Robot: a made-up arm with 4 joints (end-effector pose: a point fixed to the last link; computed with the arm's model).
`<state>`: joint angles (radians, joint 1 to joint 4).
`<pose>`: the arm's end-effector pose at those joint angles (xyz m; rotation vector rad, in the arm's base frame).
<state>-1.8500 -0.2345 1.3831 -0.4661</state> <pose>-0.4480 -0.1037 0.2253 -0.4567 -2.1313 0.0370</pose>
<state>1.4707 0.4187 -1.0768 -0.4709</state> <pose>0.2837 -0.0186 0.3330 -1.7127 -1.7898 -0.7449</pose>
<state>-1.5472 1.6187 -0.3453 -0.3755</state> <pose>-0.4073 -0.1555 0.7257 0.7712 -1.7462 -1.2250</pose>
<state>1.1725 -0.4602 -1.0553 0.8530</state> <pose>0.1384 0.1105 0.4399 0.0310 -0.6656 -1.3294</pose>
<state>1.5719 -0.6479 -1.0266 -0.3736</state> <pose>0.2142 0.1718 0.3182 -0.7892 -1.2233 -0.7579</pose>
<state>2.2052 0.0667 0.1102 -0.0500</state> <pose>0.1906 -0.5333 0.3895 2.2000 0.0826 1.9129</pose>
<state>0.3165 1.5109 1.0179 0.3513</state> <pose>-0.2400 -0.2065 0.7110 0.2004 0.3571 2.4523</pose>
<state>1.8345 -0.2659 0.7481 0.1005</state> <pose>0.2100 -0.4184 0.3119 2.2099 -0.1723 1.9829</pose>
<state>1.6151 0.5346 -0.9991 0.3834</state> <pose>0.2573 -0.0946 0.4953 -1.1768 -1.7527 -1.6790</pose>
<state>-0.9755 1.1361 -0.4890 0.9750</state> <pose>-0.3917 -0.1392 0.6625 1.3564 -0.9023 -0.9886</pose>
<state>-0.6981 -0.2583 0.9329 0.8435</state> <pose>-0.2845 0.0954 0.4203 -0.2543 -1.1951 -1.3336</pose>
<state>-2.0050 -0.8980 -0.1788 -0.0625</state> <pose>-0.4643 -0.6514 0.2396 0.9070 -1.2162 1.8437</pose>
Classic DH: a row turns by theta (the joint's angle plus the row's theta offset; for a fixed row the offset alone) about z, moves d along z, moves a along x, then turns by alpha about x. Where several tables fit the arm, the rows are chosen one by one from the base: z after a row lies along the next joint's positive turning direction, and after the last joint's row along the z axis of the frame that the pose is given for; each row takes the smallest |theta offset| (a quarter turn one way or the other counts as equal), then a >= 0, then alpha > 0; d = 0 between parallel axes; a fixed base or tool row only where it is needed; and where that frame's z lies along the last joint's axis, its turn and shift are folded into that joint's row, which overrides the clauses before.
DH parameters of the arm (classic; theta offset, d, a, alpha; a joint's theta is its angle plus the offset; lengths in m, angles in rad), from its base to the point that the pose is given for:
base (fixed): 0.9146 0 -0.2524 3.1416
joint 1: 0.4588 -0.2736 -0.0811 -0.9808
joint 2: 0 -0.2945 0.1454 0.9808
joint 3: -1.115 0.1244 0.071 -1.5708
joint 4: 1.4676 0.1973 0.0832 2.2206
tool (fixed): -0.2456 0.2038 0 0

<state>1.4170 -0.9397 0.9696 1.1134</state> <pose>0.1742 -0.1261 0.3046 -1.6874 -0.3376 -2.5858</pose>
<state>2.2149 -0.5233 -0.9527 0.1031</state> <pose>0.3521 -0.2159 0.3737 -1.0593 -0.8459 -1.7693</pose>
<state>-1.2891 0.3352 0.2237 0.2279</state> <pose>-0.5016 0.0141 0.5134 0.4263 -1.3980 -0.4971</pose>
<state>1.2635 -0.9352 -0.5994 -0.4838</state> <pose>0.0979 0.2986 0.2599 -0.8263 -1.0369 -0.4136</pose>
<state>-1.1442 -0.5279 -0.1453 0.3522</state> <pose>-0.6476 -0.1048 0.3281 0.3238 -1.1533 0.5056</pose>
